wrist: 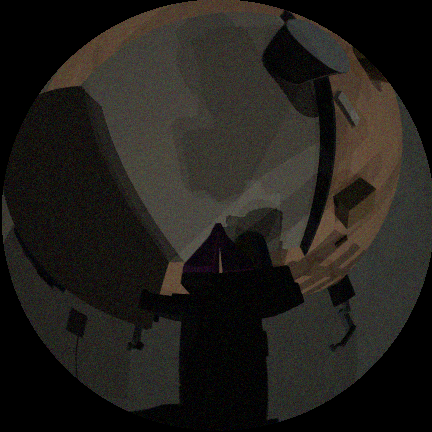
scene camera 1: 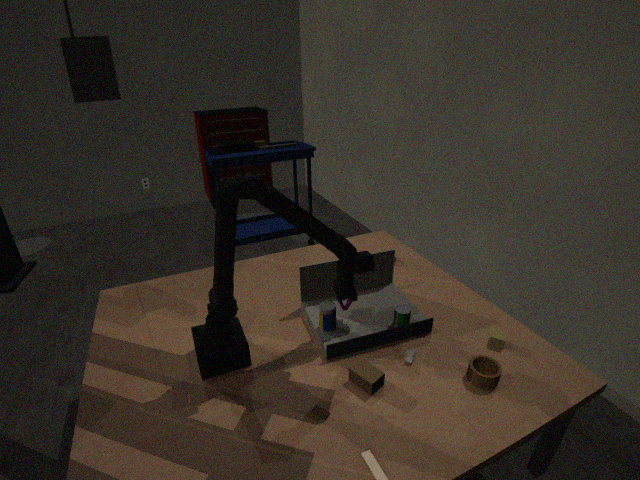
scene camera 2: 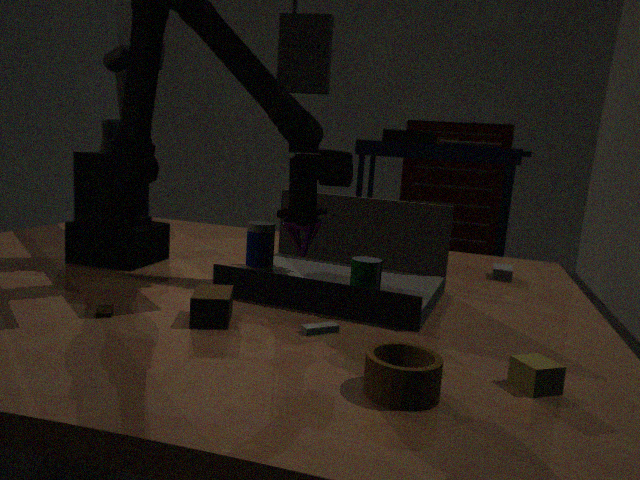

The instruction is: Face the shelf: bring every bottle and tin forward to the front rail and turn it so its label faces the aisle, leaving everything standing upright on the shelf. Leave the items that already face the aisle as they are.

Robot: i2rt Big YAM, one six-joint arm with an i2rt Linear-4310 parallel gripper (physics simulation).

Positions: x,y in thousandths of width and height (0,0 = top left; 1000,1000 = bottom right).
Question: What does my gripper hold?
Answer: Nothing.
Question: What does the green tin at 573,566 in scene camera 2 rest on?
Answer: A grey shelf tray.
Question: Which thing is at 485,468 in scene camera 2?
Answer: My gripper.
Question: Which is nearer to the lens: the green tin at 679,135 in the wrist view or the brown box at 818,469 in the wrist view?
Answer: The green tin.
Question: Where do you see a back wall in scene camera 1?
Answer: At 495,584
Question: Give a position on a dark front rail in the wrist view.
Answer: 758,295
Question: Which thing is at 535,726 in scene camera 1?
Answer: A dark front rail.
